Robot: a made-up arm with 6 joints.
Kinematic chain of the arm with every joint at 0, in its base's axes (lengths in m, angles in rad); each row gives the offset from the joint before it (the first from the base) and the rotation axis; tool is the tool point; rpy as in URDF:
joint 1: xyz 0 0.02 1.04 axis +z
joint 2: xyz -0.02 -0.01 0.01 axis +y
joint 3: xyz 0 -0.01 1.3 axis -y
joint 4: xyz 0 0.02 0 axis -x
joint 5: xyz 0.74 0.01 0 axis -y
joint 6: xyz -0.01 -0.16 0 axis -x
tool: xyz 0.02 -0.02 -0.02 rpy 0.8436 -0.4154 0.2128
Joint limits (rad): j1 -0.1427..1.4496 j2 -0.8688..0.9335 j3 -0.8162..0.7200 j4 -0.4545..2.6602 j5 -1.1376..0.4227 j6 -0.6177..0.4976
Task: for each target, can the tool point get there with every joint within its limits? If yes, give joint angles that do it. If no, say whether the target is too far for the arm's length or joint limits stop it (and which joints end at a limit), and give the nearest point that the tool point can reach.
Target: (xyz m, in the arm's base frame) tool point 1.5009 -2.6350 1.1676
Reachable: no: too far | nearest point 1.5758 -0.3854 1.3599 | short by 2.259 m
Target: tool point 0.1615 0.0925 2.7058
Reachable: yes | joints 0.9814 -0.3515 0.0698 1.1183 -0.4122 0.0598
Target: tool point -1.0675 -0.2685 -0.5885
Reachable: no: joint limits stop it (at a limit: joint 1, joint 2, joint 3, joint 4, joint 5, joint 6) | nearest point -0.0366 1.0061 1.0680 | short by 2.331 m
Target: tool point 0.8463 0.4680 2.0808
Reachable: yes | joints 0.6641 0.2019 -0.1310 0.1456 -0.3087 -0.1393
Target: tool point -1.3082 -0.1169 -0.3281
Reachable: no: joint limits stop it (at a limit: joint 1, joint 2, joint 3, joint 4, joint 5, joint 6) | nearest point -0.0366 1.0061 1.0680 | short by 2.197 m
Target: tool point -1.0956 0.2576 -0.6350
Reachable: no: joint limits stop it (at a limit: joint 1, joint 2, joint 3, joint 4, joint 5, joint 6) | nearest point -0.0366 1.0061 1.0680 | short by 2.141 m
